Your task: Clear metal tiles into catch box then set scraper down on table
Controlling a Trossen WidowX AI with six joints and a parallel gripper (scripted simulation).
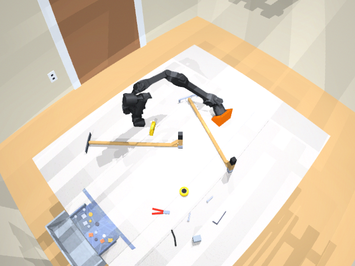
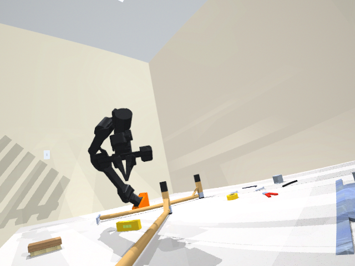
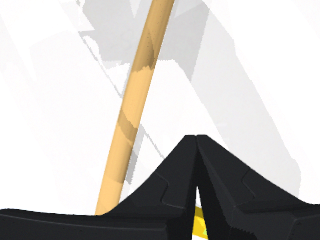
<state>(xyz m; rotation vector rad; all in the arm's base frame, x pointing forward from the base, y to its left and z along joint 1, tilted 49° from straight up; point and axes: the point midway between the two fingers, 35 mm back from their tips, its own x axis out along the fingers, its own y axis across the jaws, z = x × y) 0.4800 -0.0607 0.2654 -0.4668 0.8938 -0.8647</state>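
Now: gripper tip 50 mm short of the long scraper, 30 mm to the right of it and 100 mm above it. From my gripper tip the other things lie so: wooden brush block: 130 mm behind, 240 mm to the right, 150 mm below; then yellow tape roll: 30 mm ahead, 450 mm to the left, 160 mm below; then yellow level: 110 mm behind, 20 mm to the left, 140 mm below.
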